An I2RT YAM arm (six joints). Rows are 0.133 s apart.
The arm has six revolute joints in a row. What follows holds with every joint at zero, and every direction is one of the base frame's. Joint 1 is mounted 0.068 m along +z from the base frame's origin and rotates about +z. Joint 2 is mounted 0.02 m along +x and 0.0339 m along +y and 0.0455 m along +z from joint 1 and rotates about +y. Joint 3 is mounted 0.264 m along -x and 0.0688 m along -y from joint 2 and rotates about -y. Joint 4 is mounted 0.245 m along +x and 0.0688 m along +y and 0.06 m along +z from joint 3 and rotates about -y. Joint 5 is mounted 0.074 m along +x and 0.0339 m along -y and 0.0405 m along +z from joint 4 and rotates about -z. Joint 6 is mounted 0.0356 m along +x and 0.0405 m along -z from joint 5 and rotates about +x. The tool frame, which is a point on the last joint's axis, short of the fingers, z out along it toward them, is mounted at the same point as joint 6; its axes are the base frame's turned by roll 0, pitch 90 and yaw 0 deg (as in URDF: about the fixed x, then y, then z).
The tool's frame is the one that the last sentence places.
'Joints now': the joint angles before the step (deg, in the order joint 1, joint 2, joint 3, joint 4, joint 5, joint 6). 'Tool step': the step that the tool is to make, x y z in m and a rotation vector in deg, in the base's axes. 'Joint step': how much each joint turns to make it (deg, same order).
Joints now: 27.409, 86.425, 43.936, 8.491, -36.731, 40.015
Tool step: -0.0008, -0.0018, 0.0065, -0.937, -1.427, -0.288
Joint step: -0.140, -1.225, 0.603, -1.834, 0.955, -1.427
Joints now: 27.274, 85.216, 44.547, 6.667, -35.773, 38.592
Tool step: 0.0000, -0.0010, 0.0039, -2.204, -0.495, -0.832
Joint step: 0.019, -0.608, 1.095, -3.185, 1.945, -1.596
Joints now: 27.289, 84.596, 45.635, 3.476, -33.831, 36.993
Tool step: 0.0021, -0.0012, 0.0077, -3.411, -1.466, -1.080
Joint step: -0.084, -0.549, 2.216, -4.538, 2.999, -2.830
